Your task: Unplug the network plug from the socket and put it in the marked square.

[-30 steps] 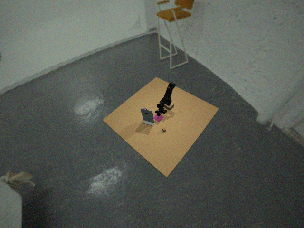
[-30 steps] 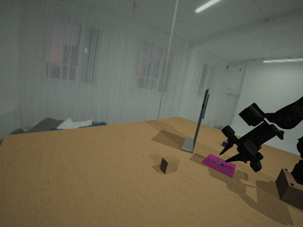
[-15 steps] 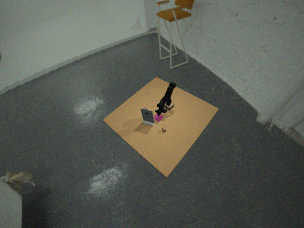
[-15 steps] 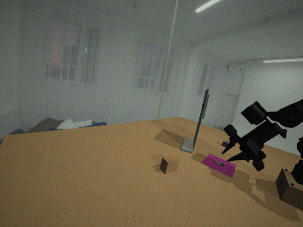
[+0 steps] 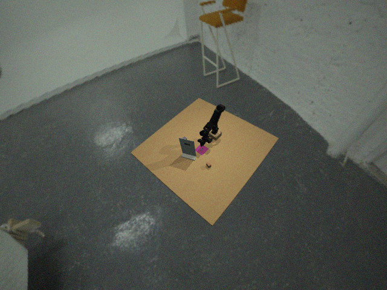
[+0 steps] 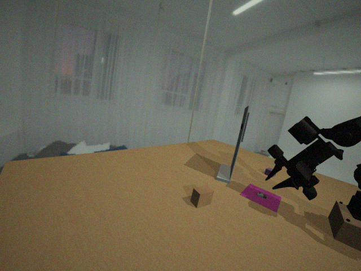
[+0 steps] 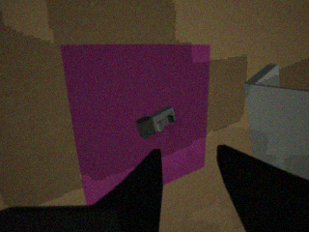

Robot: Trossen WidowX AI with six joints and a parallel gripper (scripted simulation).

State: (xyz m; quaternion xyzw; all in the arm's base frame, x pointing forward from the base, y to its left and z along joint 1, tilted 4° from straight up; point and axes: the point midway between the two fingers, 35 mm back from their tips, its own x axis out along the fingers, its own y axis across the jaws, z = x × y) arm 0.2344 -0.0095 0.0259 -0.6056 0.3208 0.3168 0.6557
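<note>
The grey network plug lies 4 cm below my gripper tip and 1 cm ahead of it. Also, from my gripper tip: grey upright panel 16 cm ahead, 8 cm above, 7 cm to the right; magenta marked square 5 cm below, 1 cm ahead; brown cube 20 cm to the left, 15 cm ahead, 3 cm below.
</note>
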